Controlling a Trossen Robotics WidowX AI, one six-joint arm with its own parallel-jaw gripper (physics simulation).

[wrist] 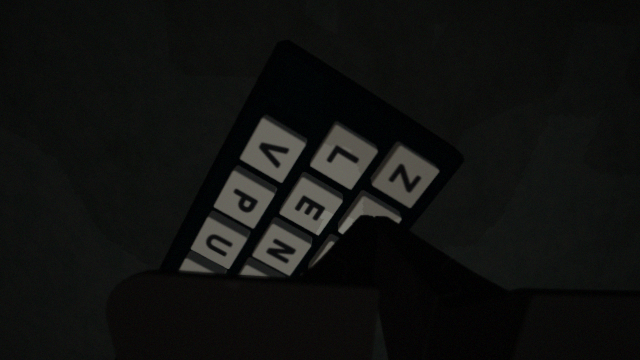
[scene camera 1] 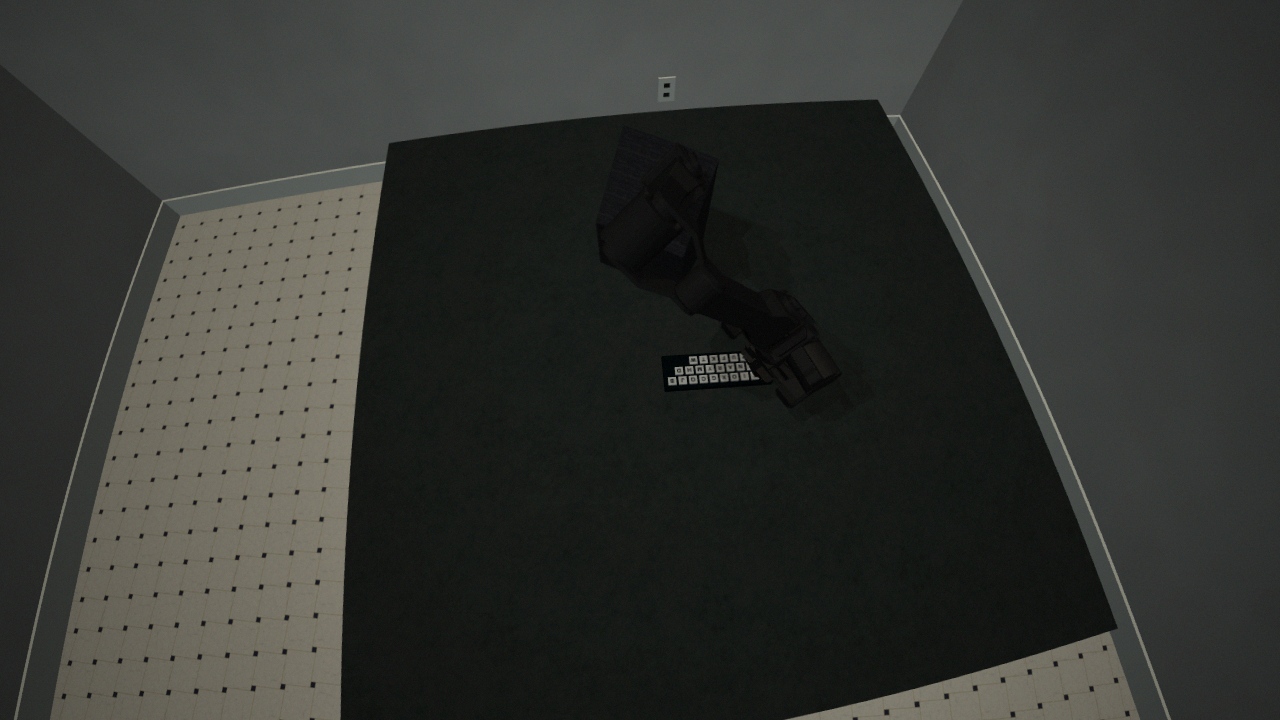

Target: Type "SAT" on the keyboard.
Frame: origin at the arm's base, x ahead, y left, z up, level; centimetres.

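Seen in the pictures: gripper, fingertip midpoint: [wrist: 371, 230] [scene camera 1: 756, 373]; arm's base at its link origin: [scene camera 1: 682, 176].
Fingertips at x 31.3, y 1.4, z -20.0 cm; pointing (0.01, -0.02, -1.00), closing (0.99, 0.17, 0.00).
Note:
Offsets run from my fingertips to a thing's top centre. Level surfaces: height alone.
The black keyboard {dx -4.1, dy -5.7, dz -0.5 cm} [scene camera 1: 711, 369] [wrist: 310, 90] lies flat, with white lettered keys in three rows. In the wrist view, keys V {dx -3.4, dy +1.6, dz -0.5 cm} [wrist: 265, 142], P {dx -4.1, dy -0.2, dz -0.5 cm} [wrist: 237, 192], U {dx -4.7, dy -2.0, dz -0.5 cm} [wrist: 212, 240], L {dx -1.3, dy +1.9, dz -0.5 cm} [wrist: 335, 147], E {dx -2.0, dy +0.1, dz -0.5 cm} [wrist: 300, 197], N {dx -2.6, dy -1.7, dz -0.5 cm} [wrist: 275, 240] and Z {dx +0.7, dy +1.7, dz -0.5 cm} [wrist: 400, 167] can be read. My gripper [scene camera 1: 760, 365] [wrist: 371, 230] is shut and empty. Its dark tip is over a white key {dx +0.0, dy -0.1, dz -0.5 cm} [wrist: 370, 206] beside Z, covering that key's letter; whether it touches or presses the key is hard to tell. The keys beyond are hidden behind the fingers, and A and T cannot be read there.
The dark table top {dz -2.3 cm} [scene camera 1: 537, 501] extends around the keyboard. The arm base [scene camera 1: 626, 197] stands near the back edge, and the arm reaches over the keyboard's right end in the scene view. A wall outlet [scene camera 1: 666, 88] is behind the table; tiled floor [scene camera 1: 250, 394] shows at the left.

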